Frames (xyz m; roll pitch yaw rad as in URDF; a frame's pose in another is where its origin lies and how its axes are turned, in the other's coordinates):
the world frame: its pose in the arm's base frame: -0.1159 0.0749 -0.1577 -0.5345 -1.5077 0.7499
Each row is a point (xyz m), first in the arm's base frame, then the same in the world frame.
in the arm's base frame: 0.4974 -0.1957 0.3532
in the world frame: 0.5266 -0.4121 -0.5131
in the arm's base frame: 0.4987 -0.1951 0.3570
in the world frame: 0.5304 -0.4119 -0.5143
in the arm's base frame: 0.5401 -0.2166 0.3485
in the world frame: 0.5229 -0.4415 -0.5506
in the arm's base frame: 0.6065 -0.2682 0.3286
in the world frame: 0.5039 -0.5055 -0.6055
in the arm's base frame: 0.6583 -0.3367 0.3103
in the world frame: 0.4851 -0.5829 -0.6425
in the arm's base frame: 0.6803 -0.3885 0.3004
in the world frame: 0.4740 -0.6379 -0.6534
